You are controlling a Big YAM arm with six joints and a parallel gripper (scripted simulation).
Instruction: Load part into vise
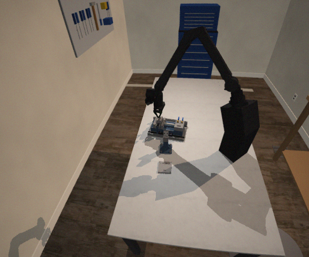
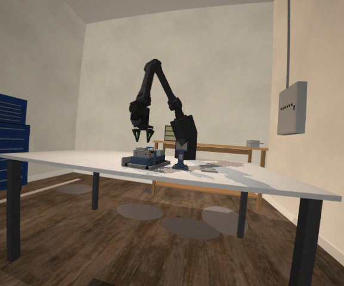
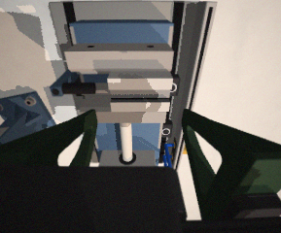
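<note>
Now: the part 5 cm below my hand. Also, from my hand: moving jaw: 7 cm below, 3 cm to the left, 3 cm behind; then fixed jaw: 7 cm below, 3 cm ahead, 1 cm to the left; then work stop rod: 6 cm to the left, 6 cm below, 2 cm ahead.
</note>
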